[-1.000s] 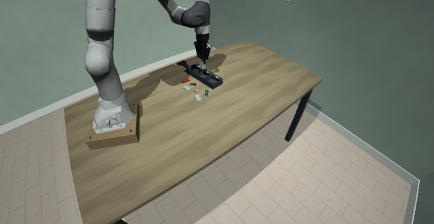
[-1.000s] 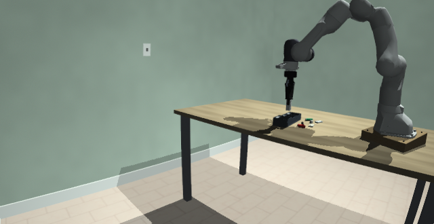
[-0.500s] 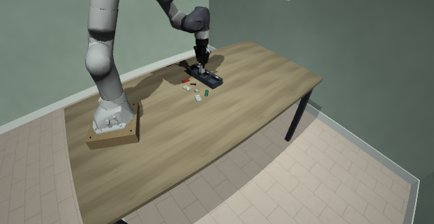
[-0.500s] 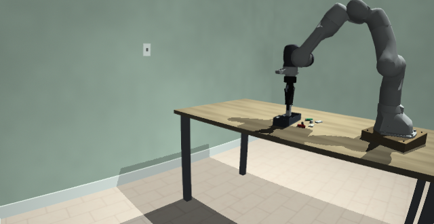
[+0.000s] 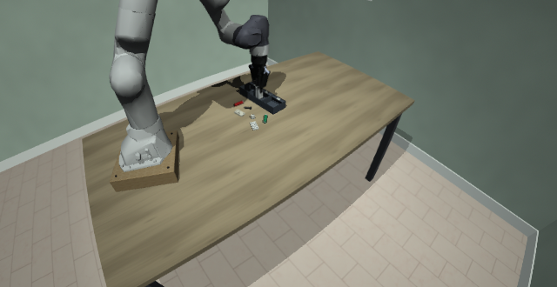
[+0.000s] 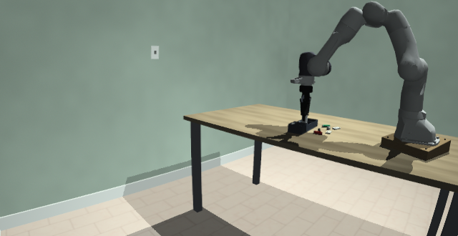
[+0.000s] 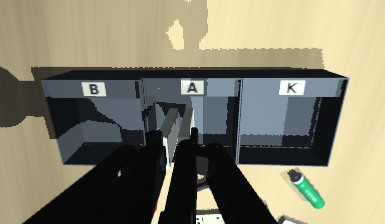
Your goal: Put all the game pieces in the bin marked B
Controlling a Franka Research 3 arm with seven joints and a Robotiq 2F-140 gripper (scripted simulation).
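My gripper is now 30 mm above the dark bin, 10 mm to the left of it and 10 mm short of it. Round my hand: red cylinder: 110 mm behind, 40 mm below, 20 mm to the left; black bolt: 80 mm behind, 40 mm to the right, 40 mm below; white die: 120 mm to the right, 100 mm behind, 40 mm below.
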